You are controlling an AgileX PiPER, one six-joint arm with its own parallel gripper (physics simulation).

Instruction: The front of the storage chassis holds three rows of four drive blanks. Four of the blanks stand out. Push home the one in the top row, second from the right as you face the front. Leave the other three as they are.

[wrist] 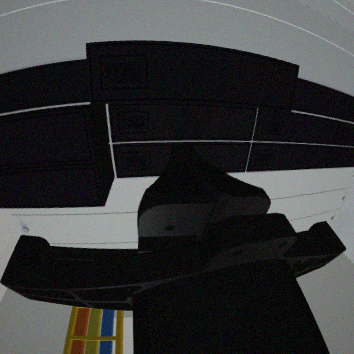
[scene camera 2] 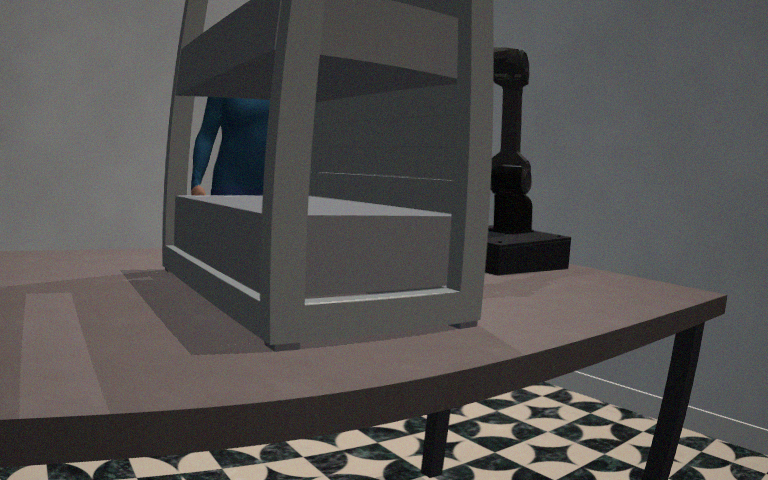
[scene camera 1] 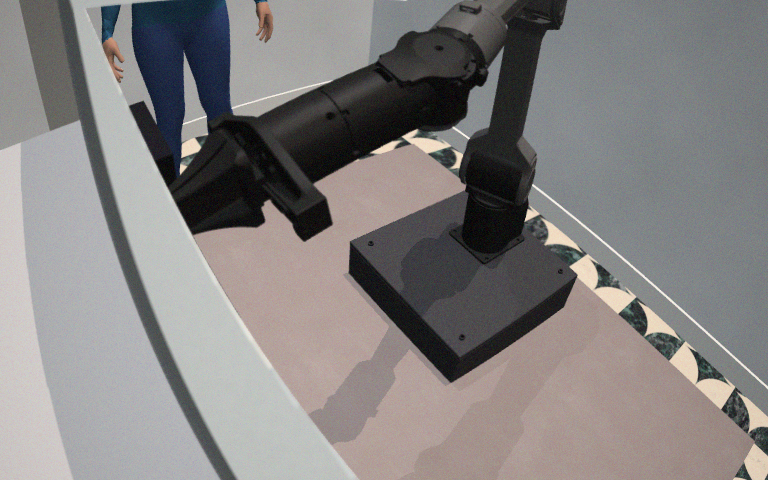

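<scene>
In the wrist view, dark drive blanks fill the upper half in three rows. One blank (wrist: 200, 75) in the top visible row stands out past its neighbours. At the left, a middle-row blank (wrist: 42, 135) and a bottom-row blank (wrist: 47, 187) also stand out. The fourth standing-out blank cannot be made out. My gripper (wrist: 178, 155) is shut and empty; its tips show in front of the bottom row, below the top standing-out blank. Contact cannot be told. In scene camera 1 the fingertips are hidden behind the rack frame (scene camera 1: 186, 271). The blank fronts do not show in scene camera 2.
The rack's posts (scene camera 2: 291, 169) and shelves stand on the table (scene camera 1: 271, 283) (scene camera 2: 396, 362). The arm's base block (scene camera 1: 492, 316) (scene camera 2: 529, 254) is beside it. A striped coloured object (wrist: 92, 330) shows low in the wrist view. A person (scene camera 1: 181, 73) (scene camera 2: 240, 147) stands behind.
</scene>
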